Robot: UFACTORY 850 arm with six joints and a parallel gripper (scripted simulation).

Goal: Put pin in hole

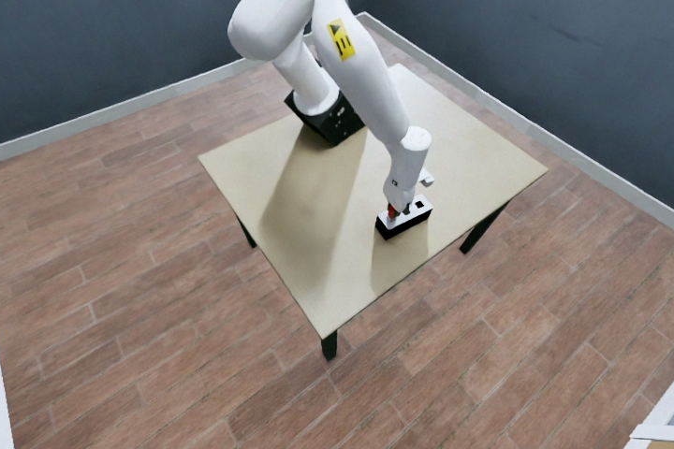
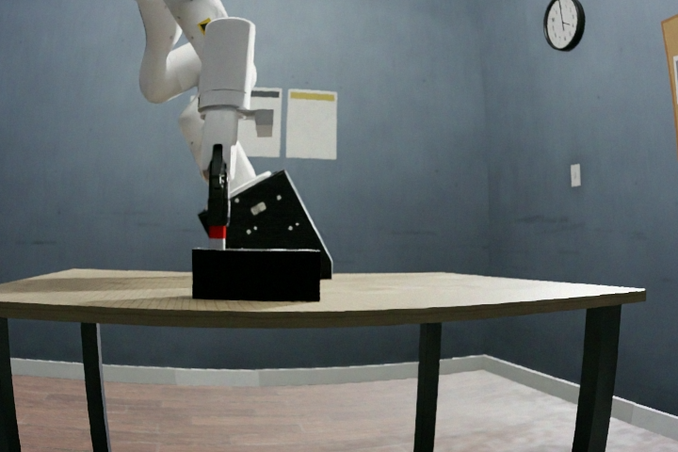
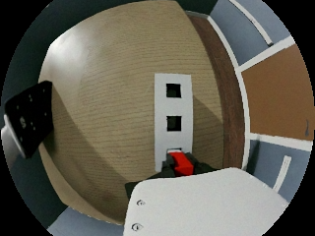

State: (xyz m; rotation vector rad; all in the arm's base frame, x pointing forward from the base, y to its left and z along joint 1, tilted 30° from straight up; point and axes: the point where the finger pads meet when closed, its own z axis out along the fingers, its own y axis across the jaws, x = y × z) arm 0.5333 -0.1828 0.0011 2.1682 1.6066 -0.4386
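My hand is 10 mm above the pin. From my hand the other things lie so: black block: 90 mm below, 60 mm to the left, 20 mm ahead.
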